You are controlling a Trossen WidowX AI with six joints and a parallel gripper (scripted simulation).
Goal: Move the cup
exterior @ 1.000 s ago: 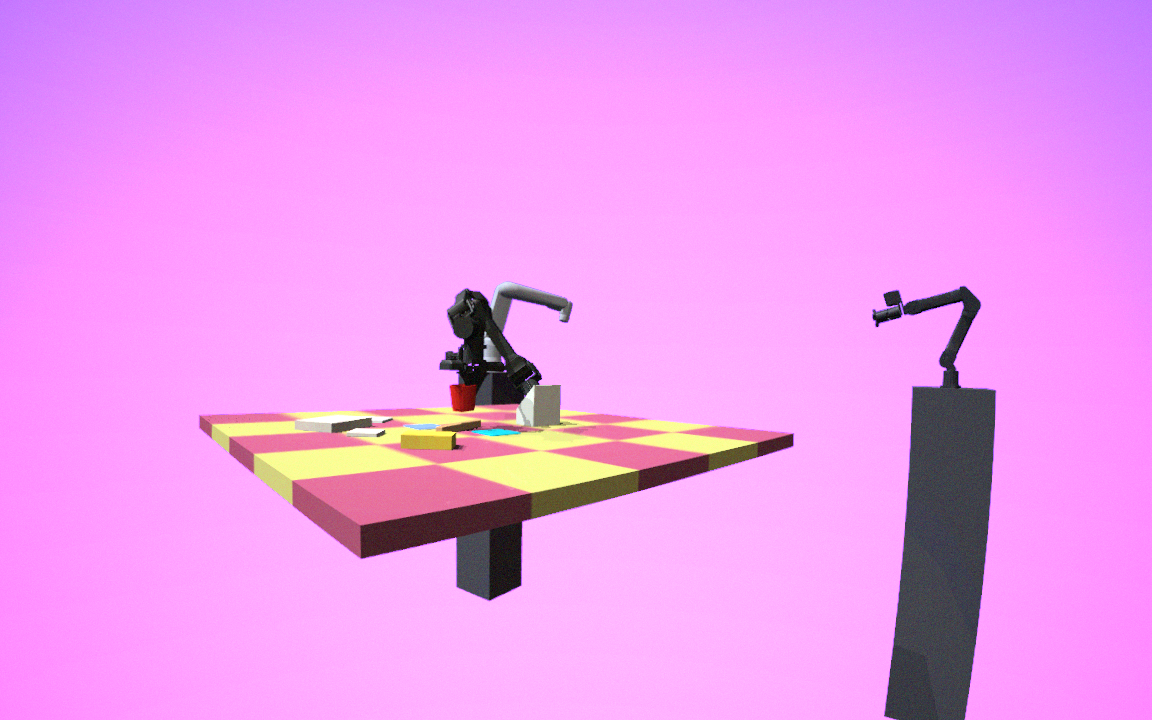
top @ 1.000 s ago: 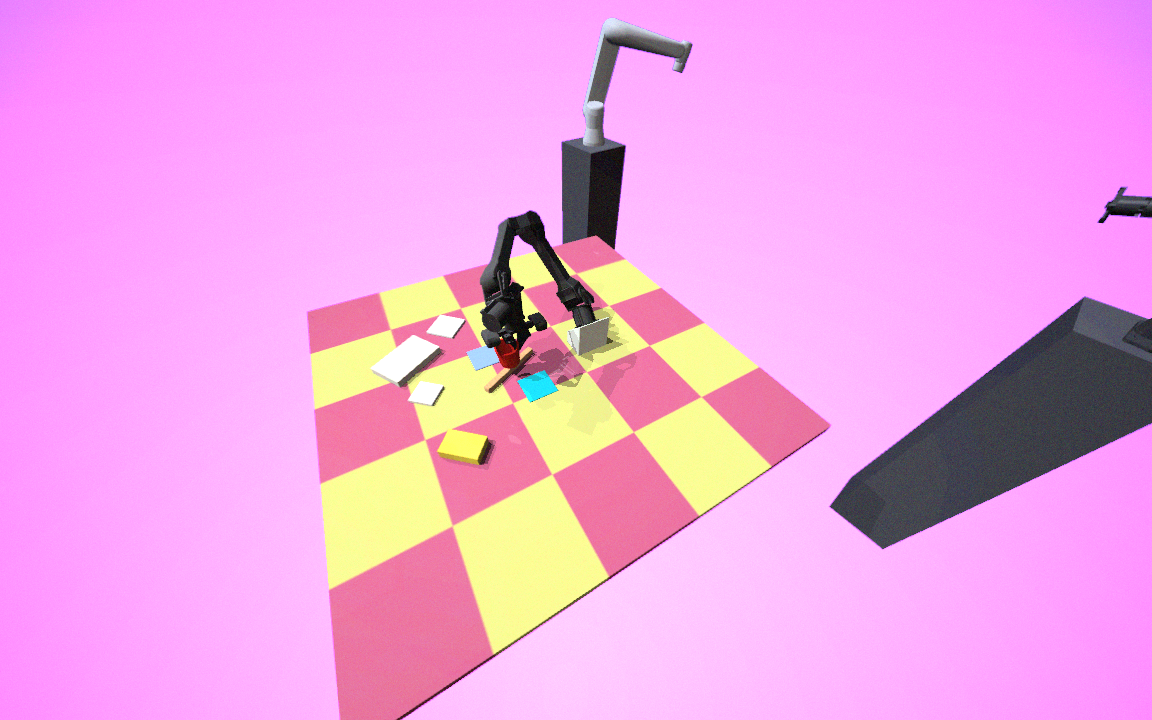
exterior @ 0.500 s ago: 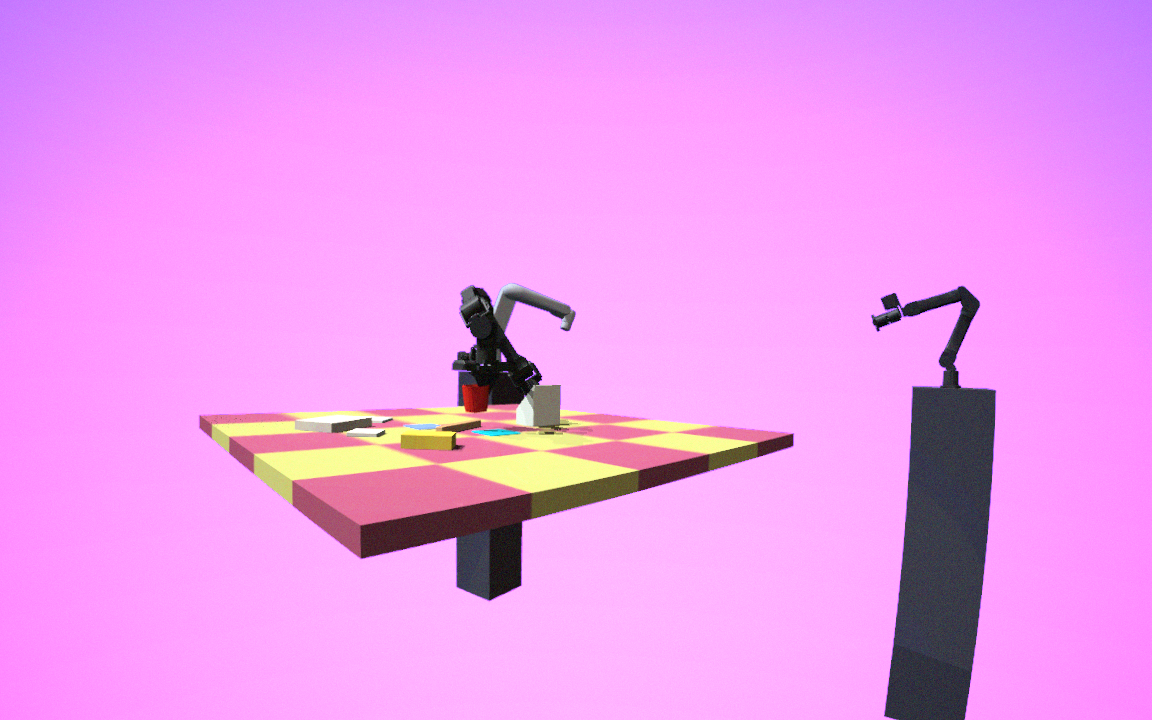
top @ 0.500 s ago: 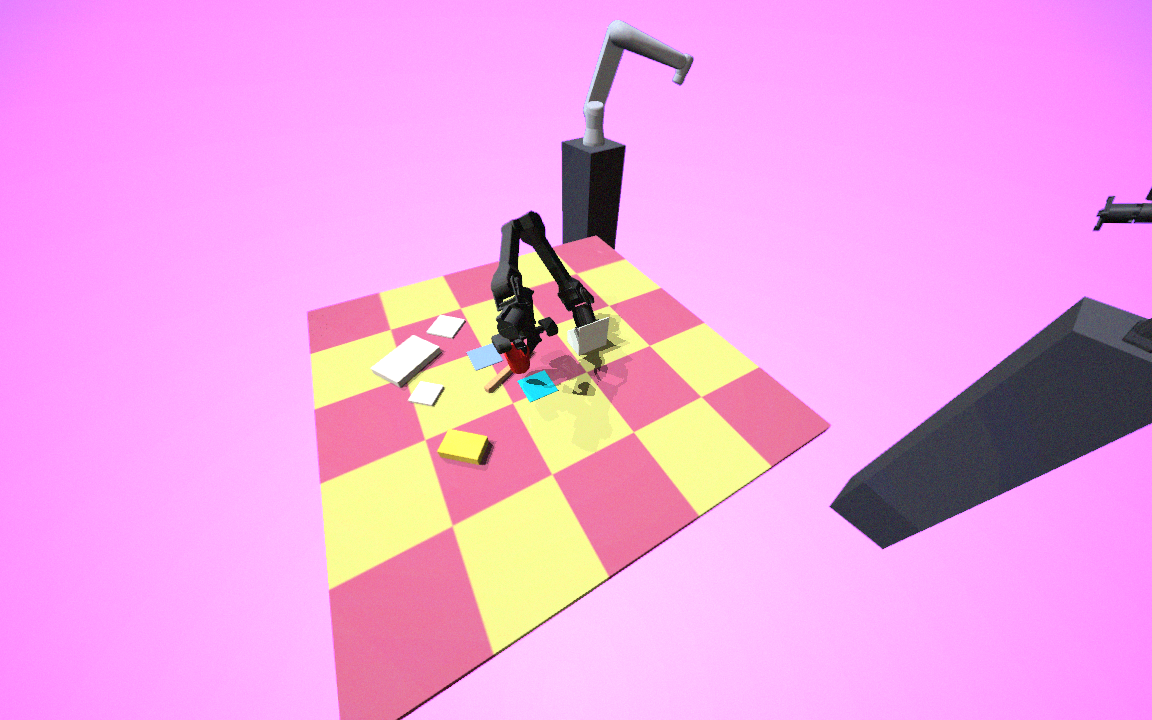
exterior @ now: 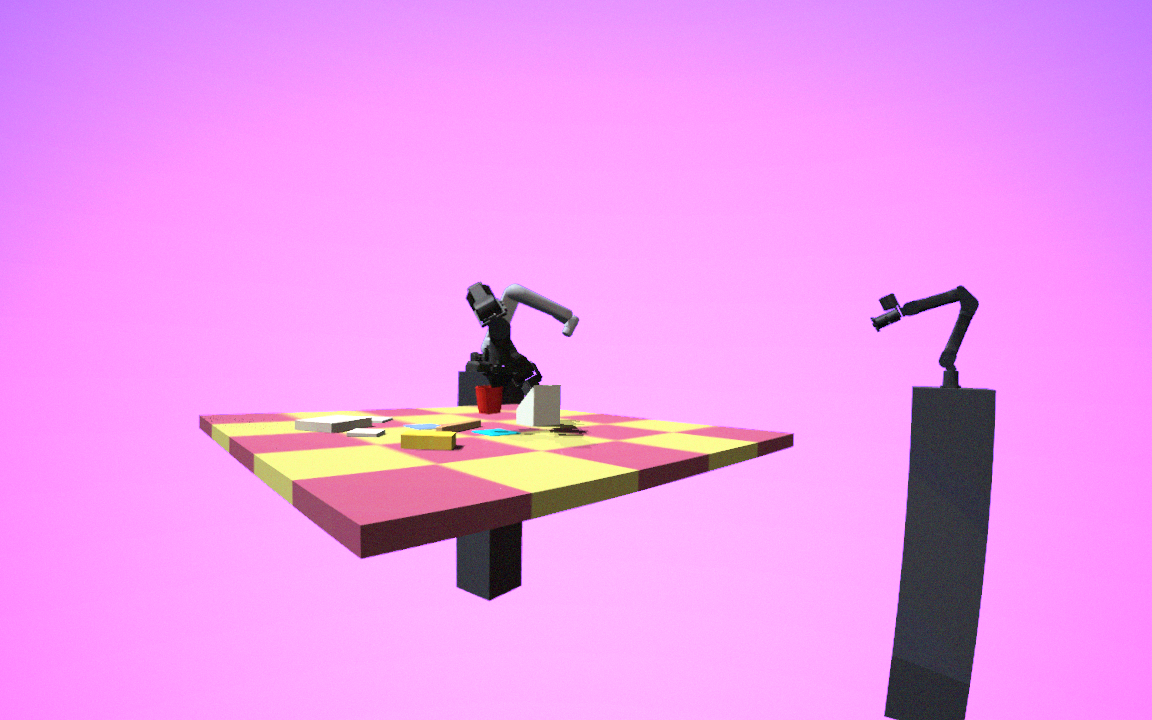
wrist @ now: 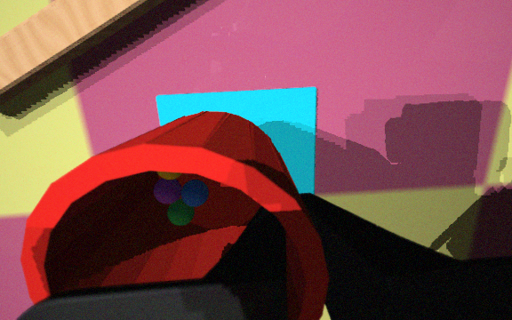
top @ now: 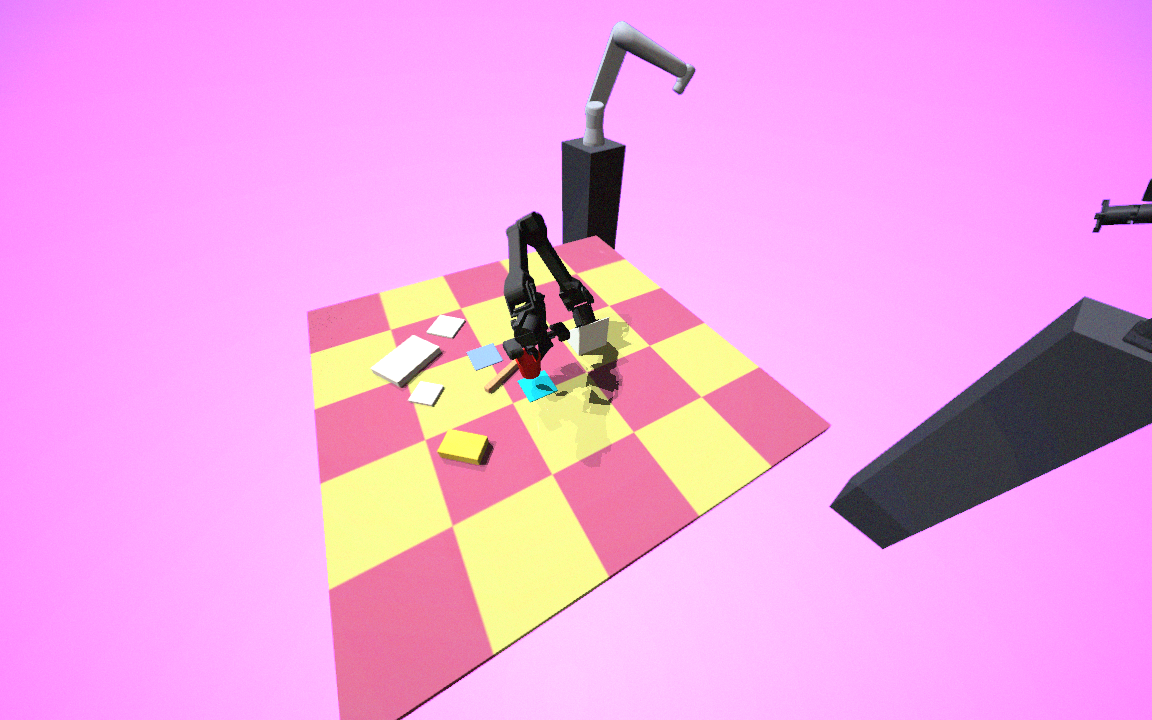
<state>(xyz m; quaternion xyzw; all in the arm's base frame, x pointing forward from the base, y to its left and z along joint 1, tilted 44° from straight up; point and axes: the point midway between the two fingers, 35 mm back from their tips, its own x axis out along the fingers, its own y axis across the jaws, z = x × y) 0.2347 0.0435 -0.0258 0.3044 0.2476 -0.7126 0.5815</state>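
Now: the cyan pad 100 mm below my gripper tip, 20 mm to the left of it and 20 mm ahead of it. Also, from my gripper tip: wooden stick (90 mm to the right, 90 mm below, 60 mm ahead); red cup (30 mm ahead, 10 mm to the right); light blue pad (200 mm to the right, 100 mm below, 90 mm ahead).
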